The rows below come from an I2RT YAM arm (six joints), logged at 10 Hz.
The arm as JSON. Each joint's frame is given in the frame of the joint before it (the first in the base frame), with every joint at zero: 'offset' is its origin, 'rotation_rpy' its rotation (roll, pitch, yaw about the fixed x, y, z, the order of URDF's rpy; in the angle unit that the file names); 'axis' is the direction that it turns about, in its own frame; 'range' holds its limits. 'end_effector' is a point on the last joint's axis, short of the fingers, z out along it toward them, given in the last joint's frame.
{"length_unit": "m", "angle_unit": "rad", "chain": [
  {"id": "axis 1", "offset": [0.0, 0.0, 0.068], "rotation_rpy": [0.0, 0.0, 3.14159], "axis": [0.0, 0.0, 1.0], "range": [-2.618, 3.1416]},
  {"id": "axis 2", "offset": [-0.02, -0.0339, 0.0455], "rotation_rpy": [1.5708, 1.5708, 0.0], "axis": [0.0, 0.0, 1.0], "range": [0.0, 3.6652]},
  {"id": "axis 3", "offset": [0.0, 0.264, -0.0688], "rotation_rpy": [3.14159, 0.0, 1.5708], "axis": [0.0, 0.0, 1.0], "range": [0.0, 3.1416]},
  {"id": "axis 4", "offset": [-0.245, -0.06, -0.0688], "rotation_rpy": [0.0, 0.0, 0.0], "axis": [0.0, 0.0, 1.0], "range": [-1.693, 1.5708]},
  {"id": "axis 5", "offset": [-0.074, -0.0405, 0.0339], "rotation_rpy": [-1.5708, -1.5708, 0.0], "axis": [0.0, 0.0, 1.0], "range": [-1.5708, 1.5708]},
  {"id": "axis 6", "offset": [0.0, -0.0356, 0.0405], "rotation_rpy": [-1.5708, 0.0, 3.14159], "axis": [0.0, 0.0, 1.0], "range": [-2.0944, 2.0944]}
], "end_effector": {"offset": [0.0, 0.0, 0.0], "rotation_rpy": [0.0, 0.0, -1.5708]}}
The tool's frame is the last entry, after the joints.
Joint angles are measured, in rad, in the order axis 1, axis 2, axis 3, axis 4, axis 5, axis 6. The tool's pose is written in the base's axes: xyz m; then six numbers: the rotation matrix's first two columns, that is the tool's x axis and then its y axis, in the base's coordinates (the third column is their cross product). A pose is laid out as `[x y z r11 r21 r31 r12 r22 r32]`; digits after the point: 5 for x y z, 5 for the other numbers.
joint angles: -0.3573 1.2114 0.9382 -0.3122 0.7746 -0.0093
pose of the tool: [0.23687 -0.11501 0.29736 -0.52502 0.18891 -0.82986 0.79127 0.46745 -0.39419]
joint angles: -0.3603 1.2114 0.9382 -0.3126 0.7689 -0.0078
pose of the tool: [0.23667 -0.11562 0.29725 -0.52356 0.19126 -0.83024 0.79152 0.46976 -0.39092]
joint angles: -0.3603 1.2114 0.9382 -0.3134 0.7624 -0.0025
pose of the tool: [0.23681 -0.11549 0.29709 -0.51997 0.19397 -0.83187 0.79193 0.47444 -0.38439]
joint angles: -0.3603 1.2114 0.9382 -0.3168 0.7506 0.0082
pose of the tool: [0.23696 -0.11523 0.29665 -0.51416 0.20012 -0.83402 0.79243 0.48288 -0.37266]
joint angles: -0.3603 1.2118 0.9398 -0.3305 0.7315 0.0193
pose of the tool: [0.23694 -0.11468 0.29569 -0.51522 0.20945 -0.83107 0.78748 0.49841 -0.36258]
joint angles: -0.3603 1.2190 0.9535 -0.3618 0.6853 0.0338
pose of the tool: [0.23856 -0.11395 0.29533 -0.52353 0.22520 -0.82171 0.77060 0.53656 -0.34392]
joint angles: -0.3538 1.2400 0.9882 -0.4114 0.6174 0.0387
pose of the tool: [0.24394 -0.11207 0.29683 -0.54959 0.23662 -0.80122 0.73226 0.59812 -0.32565]
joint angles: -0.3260 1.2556 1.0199 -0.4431 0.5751 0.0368
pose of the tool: [0.25075 -0.10521 0.30040 -0.56975 0.22520 -0.79036 0.69122 0.65152 -0.31264]
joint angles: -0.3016 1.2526 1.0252 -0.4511 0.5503 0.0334
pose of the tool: [0.25310 -0.09824 0.30198 -0.57753 0.20947 -0.78904 0.66159 0.68635 -0.30203]
